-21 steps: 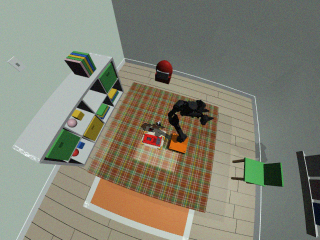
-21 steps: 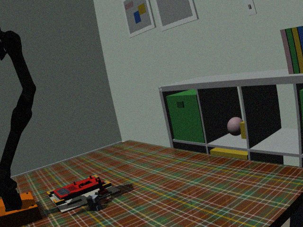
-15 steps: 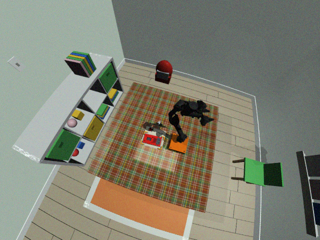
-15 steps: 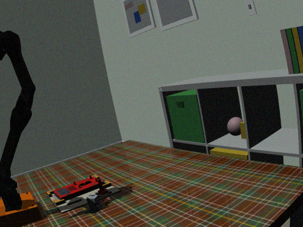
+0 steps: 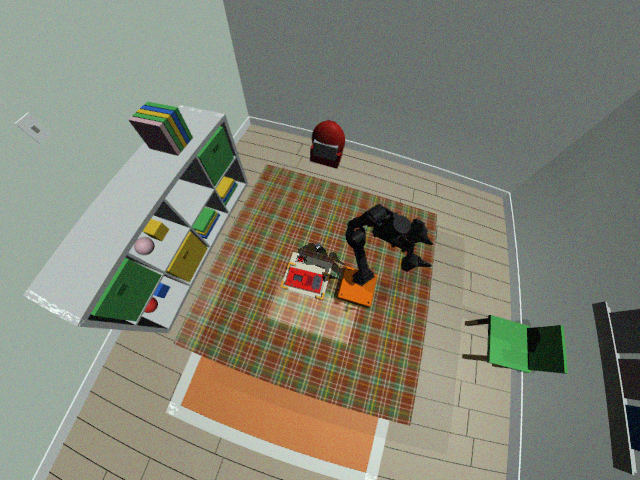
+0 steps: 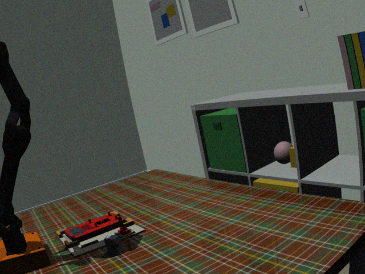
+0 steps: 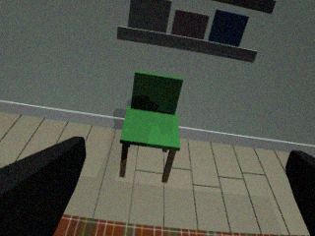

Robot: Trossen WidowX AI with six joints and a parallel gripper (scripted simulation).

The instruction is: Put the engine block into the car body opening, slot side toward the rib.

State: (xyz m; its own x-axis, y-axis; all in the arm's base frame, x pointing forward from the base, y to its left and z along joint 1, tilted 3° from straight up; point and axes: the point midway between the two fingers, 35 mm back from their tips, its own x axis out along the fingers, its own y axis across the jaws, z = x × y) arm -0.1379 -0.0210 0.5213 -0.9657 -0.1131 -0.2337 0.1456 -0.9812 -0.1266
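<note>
My gripper tip is now 45 cm short of the grey engine block, 5 cm to the left of it and 55 cm above it. Also, from my gripper tip: grey base plate (42 cm ahead, 14 cm to the left, 57 cm below).
</note>
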